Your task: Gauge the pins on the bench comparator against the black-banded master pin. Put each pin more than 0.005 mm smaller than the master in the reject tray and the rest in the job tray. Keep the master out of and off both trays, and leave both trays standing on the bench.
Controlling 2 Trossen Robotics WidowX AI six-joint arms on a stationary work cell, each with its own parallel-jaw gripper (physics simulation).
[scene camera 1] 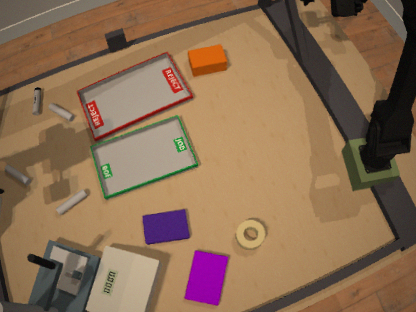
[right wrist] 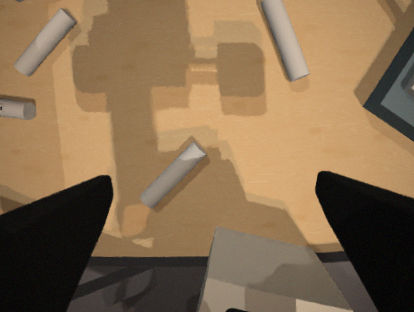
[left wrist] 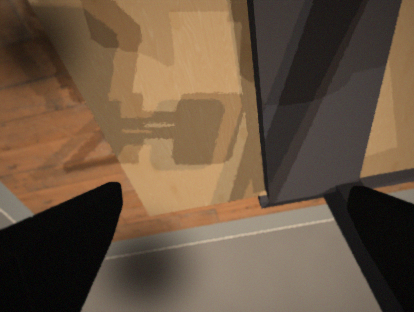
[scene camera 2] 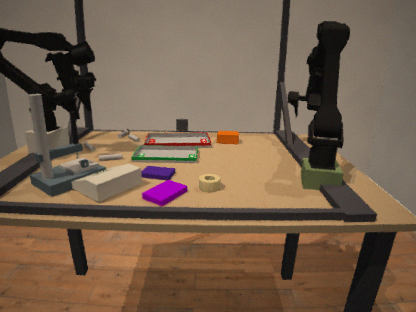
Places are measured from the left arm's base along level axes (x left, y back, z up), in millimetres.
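Pixels of known places: left gripper, fingertip midpoint: [scene camera 1: 320, 4] [left wrist: 235, 194] [scene camera 2: 307, 118]; right gripper, fingertip midpoint: [right wrist: 215, 183] [scene camera 2: 84, 114]; left arm's base, origin of the base link: [scene camera 1: 374, 157] [scene camera 2: 322, 165]; right arm's base, origin of the base link: [scene camera 2: 46, 129].
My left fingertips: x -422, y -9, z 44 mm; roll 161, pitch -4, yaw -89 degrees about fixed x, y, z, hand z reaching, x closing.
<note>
For each thing: its top centre in the pictures, then the offset to it from my left fingertips. "pt": a spot on its surface instead.
- black-banded master pin, middle of its top: [scene camera 1: 35, 99] dy -760, dx +122, dz -82 mm
- red reject tray, middle of its top: [scene camera 1: 132, 92] [scene camera 2: 177, 137] dy -503, dx +156, dz -79 mm
- green job tray, middle of its top: [scene camera 1: 141, 154] [scene camera 2: 166, 151] dy -490, dx +322, dz -82 mm
- display box, surface spot: [scene camera 1: 125, 280] pt dy -542, dx +592, dz -52 mm
- orange block, middle of its top: [scene camera 1: 207, 55] [scene camera 2: 228, 132] dy -312, dx +89, dz -62 mm
- dark blue block, middle of its top: [scene camera 1: 165, 226] [scene camera 2: 157, 170] dy -456, dx +485, dz -85 mm
- magenta block, middle of its top: [scene camera 1: 206, 277] [scene camera 2: 165, 189] dy -389, dx +601, dz -84 mm
- tape ring, middle of its top: [scene camera 1: 250, 233] [scene camera 2: 209, 178] dy -289, dx +529, dz -72 mm
- grey block, surface spot: [right wrist: 260, 255] pt dy -848, dx +413, dz -58 mm
The black-banded master pin [scene camera 1: 37, 101] [right wrist: 16, 108] lies left of the red reject tray [scene camera 1: 142, 121]. Three plain grey pins lie on the bench: one [scene camera 1: 61, 112] [right wrist: 45, 42] between master and reject tray, one [scene camera 1: 18, 175] [right wrist: 173, 175] farther left, one [scene camera 1: 72, 202] [right wrist: 286, 40] near the comparator [scene camera 1: 92, 280] [scene camera 2: 50, 181]. The green job tray [scene camera 1: 152, 181] [scene camera 2: 165, 159] stands beside the reject tray; both are empty. The display box [scene camera 1: 125, 280] reads about zero. My right gripper [right wrist: 215, 183] is open and empty above the farther-left pin. My left gripper [left wrist: 235, 194] is open, away from the pins.
An orange block [scene camera 1: 207, 60] [scene camera 2: 228, 137] stands beside the reject tray. A dark blue block [scene camera 1: 166, 226] [scene camera 2: 158, 172], a magenta block [scene camera 1: 206, 277] [scene camera 2: 165, 192] and a tape ring [scene camera 1: 241, 242] lie right of the comparator. A grey block [right wrist: 260, 255] stands at the bench edge.
</note>
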